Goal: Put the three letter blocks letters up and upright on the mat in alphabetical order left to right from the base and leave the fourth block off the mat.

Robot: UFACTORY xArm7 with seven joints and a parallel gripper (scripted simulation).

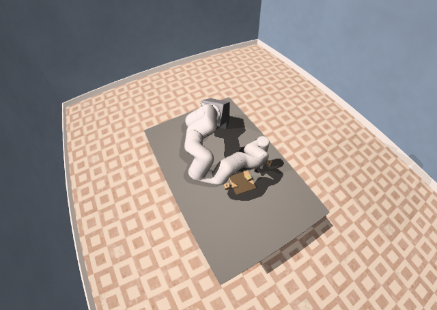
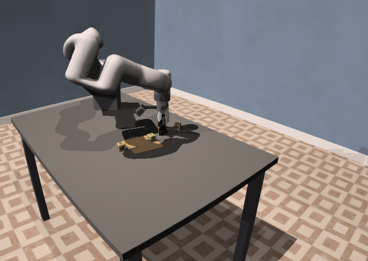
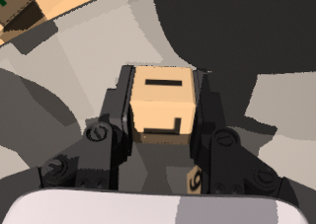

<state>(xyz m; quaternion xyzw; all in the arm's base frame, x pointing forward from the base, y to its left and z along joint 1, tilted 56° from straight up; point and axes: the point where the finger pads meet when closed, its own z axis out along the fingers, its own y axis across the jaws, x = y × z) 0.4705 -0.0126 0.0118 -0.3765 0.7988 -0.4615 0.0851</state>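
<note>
The tan mat is 14 cm to the right of my hand, 2 cm below it and 2 cm behind it.
</note>
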